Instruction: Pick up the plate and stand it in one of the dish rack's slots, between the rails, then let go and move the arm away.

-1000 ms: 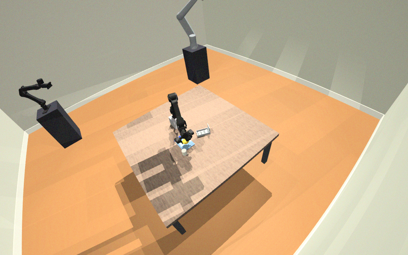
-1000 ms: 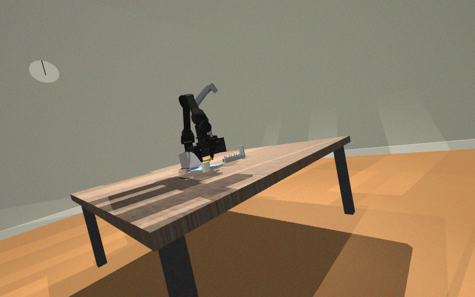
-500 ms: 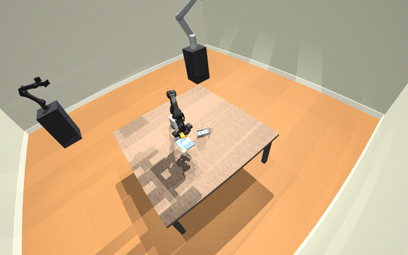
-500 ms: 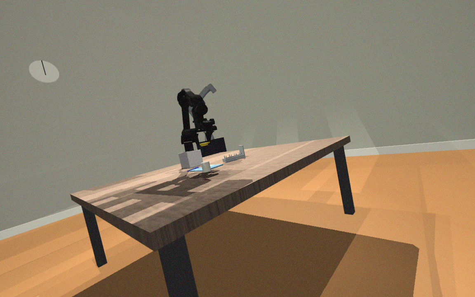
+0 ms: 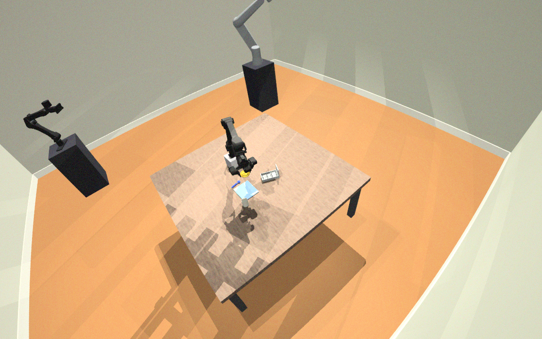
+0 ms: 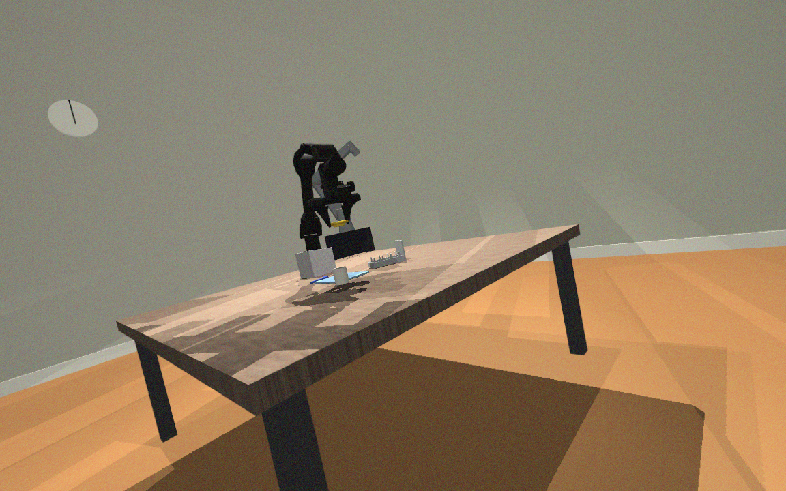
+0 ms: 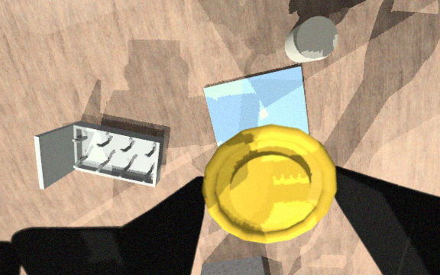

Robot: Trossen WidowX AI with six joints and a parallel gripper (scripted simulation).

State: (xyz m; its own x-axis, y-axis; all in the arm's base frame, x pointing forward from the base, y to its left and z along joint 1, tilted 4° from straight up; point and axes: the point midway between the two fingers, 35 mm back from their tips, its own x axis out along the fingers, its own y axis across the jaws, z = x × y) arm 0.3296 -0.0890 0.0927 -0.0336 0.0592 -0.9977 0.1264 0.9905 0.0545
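Now: the grey dish rack 1 cm behind my gripper tip, 20 cm to the left of it and 16 cm below it. Also, from my gripper tip: white cup 7 cm ahead, 9 cm to the right, 16 cm below; then yellow plate 1 cm above; then light blue mat 3 cm behind, 2 cm to the right, 18 cm below.
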